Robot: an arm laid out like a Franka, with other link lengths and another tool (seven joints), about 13 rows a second.
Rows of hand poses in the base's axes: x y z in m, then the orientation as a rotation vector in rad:
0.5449, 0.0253, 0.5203, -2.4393, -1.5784, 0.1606
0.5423, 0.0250, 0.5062, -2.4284, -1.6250, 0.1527
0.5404, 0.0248, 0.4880, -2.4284, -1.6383, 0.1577
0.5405, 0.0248, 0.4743, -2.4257, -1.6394, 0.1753
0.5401, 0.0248, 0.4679, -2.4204, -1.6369, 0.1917
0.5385, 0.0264, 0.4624, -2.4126, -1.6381, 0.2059
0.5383, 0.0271, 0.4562, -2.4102, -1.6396, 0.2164
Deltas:
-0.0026, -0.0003, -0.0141, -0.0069, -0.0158, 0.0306
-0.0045, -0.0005, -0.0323, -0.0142, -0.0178, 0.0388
-0.0044, -0.0005, -0.0460, -0.0199, -0.0075, 0.0417
-0.0048, -0.0005, -0.0524, -0.0219, 0.0045, 0.0434
-0.0064, 0.0011, -0.0579, -0.0227, 0.0152, 0.0478
-0.0066, 0.0018, -0.0641, -0.0261, 0.0213, 0.0504

